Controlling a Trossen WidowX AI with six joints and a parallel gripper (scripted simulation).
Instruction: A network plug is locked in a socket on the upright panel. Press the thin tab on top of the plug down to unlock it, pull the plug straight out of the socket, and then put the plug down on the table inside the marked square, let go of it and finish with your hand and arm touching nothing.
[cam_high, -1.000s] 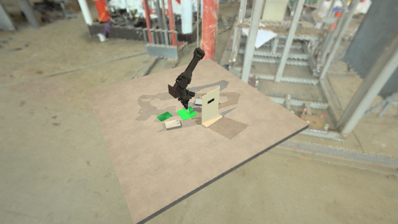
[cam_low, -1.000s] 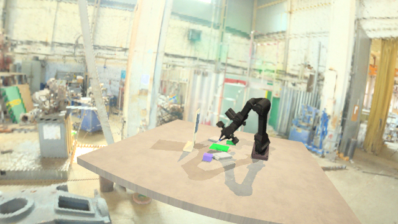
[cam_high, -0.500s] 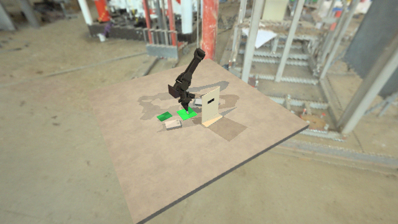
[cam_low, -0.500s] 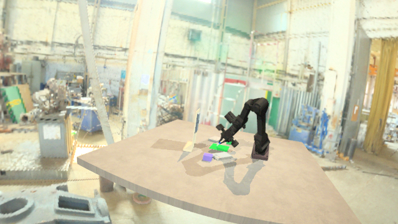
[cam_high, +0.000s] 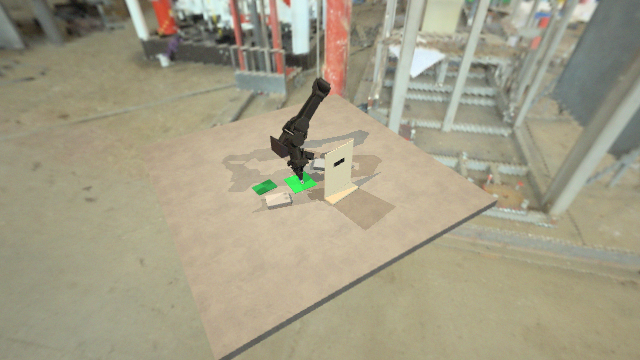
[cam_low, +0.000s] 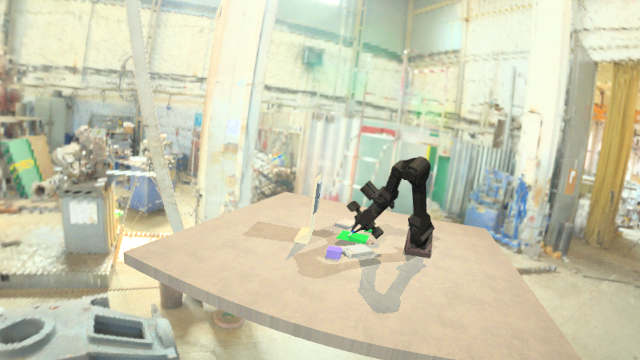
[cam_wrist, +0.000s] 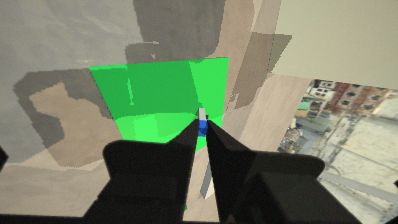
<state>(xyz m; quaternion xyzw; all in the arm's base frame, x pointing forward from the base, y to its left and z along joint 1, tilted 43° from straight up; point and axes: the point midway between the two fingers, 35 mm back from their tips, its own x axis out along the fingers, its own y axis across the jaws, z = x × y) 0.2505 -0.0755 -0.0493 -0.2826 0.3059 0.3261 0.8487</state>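
My gripper tip is now 20 mm above the bright green marked square and 10 mm past it. The rest, counted from my gripper tip: purple block: 250 mm to the left, 50 mm ahead; cream upright panel: 170 mm ahead, 90 mm to the left, 90 mm above.
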